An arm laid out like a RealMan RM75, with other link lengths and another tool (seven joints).
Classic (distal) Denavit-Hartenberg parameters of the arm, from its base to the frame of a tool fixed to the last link. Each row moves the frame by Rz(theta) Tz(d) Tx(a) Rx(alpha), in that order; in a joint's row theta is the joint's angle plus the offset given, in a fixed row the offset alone. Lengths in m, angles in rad.
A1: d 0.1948; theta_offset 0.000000; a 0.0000; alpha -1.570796
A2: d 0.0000; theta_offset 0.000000; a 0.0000; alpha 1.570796
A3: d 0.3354; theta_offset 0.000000; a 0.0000; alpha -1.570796
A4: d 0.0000; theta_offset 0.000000; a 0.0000; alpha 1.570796
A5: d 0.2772; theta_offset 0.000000; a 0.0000; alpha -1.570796
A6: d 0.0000; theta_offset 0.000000; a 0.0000; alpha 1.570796
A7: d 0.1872; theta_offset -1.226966; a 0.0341; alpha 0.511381
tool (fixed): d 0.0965; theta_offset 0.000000; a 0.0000; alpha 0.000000
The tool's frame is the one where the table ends.
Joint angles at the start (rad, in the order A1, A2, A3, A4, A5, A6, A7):
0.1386 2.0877 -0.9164 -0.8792 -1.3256 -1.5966 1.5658
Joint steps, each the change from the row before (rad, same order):
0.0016 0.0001 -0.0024 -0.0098 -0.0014 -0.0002 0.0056
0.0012 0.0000 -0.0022 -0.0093 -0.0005 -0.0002 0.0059
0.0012 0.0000 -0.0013 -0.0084 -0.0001 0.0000 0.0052
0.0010 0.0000 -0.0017 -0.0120 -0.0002 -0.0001 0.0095
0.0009 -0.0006 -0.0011 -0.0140 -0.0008 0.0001 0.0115
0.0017 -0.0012 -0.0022 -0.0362 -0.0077 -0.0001 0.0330
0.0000 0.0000 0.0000 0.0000 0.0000 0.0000 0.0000
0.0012 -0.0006 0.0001 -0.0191 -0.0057 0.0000 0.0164
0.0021 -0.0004 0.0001 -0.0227 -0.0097 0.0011 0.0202
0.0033 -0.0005 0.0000 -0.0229 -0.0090 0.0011 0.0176
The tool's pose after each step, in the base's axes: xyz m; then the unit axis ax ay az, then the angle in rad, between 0 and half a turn. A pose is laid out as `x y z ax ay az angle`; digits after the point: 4 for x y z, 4 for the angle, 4 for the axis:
0.3318 0.4518 -0.0470 -0.9008 -0.2063 0.3820 1.7724
0.3288 0.4527 -0.0461 -0.8997 -0.2092 0.3831 1.7764
0.3262 0.4536 -0.0450 -0.8987 -0.2118 0.3840 1.7791
0.3229 0.4546 -0.0434 -0.8976 -0.2140 0.3853 1.7830
0.3195 0.4558 -0.0412 -0.8967 -0.2164 0.3860 1.7870
0.3117 0.4581 -0.0370 -0.8958 -0.2206 0.3857 1.8014
0.3117 0.4581 -0.0370 -0.8958 -0.2206 0.3857 1.8014
0.3078 0.4593 -0.0348 -0.8956 -0.2236 0.3846 1.8085
0.3034 0.4610 -0.0329 -0.8960 -0.2268 0.3819 1.8184
0.2981 0.4629 -0.0307 -0.8957 -0.2321 0.3794 1.8276

